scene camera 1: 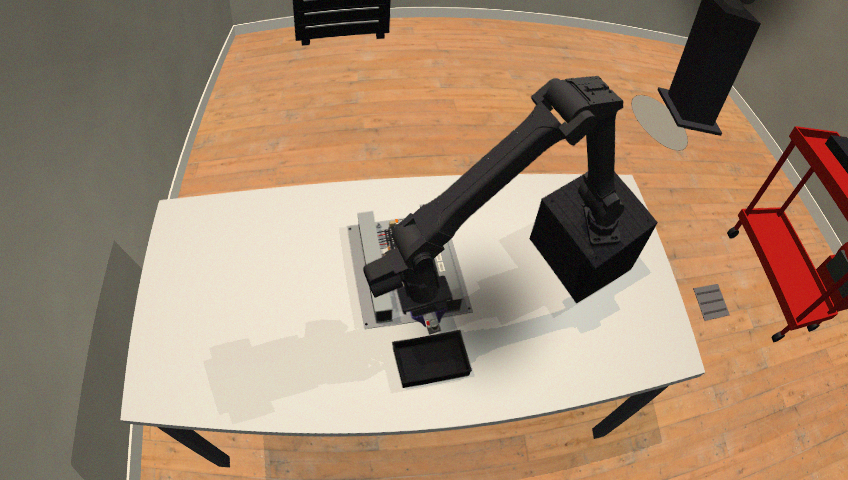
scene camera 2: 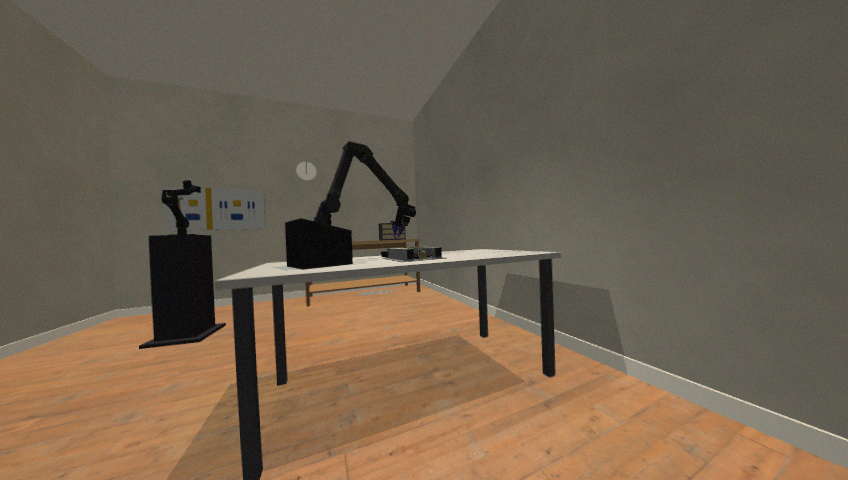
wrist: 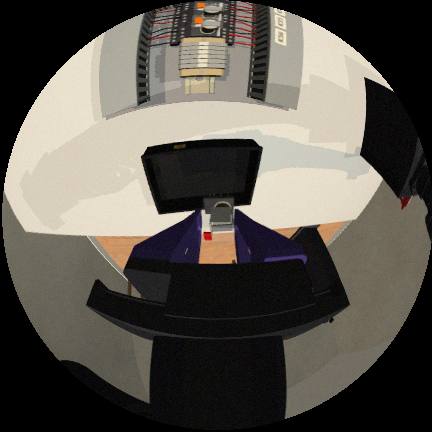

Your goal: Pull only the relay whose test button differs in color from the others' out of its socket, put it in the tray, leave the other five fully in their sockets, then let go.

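Seen in the pictures: gripper, between the fingertips: (scene camera 1: pixel 431 322) (scene camera 2: pixel 396 236) (wrist: pixel 217 214); arm's base, origin of its link: (scene camera 1: pixel 601 225) (scene camera 2: pixel 321 228).
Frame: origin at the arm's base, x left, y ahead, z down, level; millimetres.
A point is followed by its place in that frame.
My gripper (scene camera 1: pixel 430 321) {x 246, y 431, z 57 mm} (scene camera 2: pixel 397 233) {x 246, y 431, z 57 mm} (wrist: pixel 217 214) {x 246, y 431, z 57 mm}, with purple fingers, is shut on a grey relay (scene camera 1: pixel 432 325) {x 261, y 430, z 41 mm} (wrist: pixel 221 212) {x 241, y 429, z 55 mm} with a red test button. The relay is out of any socket and held above table height. The black tray (scene camera 1: pixel 437 380) {x 338, y 410, z 178 mm} (wrist: pixel 200 143) {x 231, y 438, z 172 mm} lies on the table; the relay overlaps its back edge in scene camera 1 and its near edge in the wrist view. Two seated relays (wrist: pixel 212 25) {x 74, y 470, z 122 mm} (wrist: pixel 213 9) with orange buttons show in the socket row at the top of the wrist view. The other relays are hidden by the arm or cut off.
The grey panel (scene camera 1: pixel 355 279) {x 59, y 616, z 187 mm} (wrist: pixel 165 90) {x 161, y 499, z 187 mm} with wire ducts and terminal blocks (wrist: pixel 202 56) {x 113, y 466, z 143 mm} lies behind the tray. The arm's black pedestal box (scene camera 1: pixel 595 237) {x 44, y 29, z -5 mm} (scene camera 2: pixel 318 243) {x -174, y 8, z 79 mm} stands to the right on the white table (scene camera 1: pixel 238 267) {x 43, y 957, z 190 mm} (scene camera 2: pixel 476 256) {x -114, y 829, z 190 mm}.
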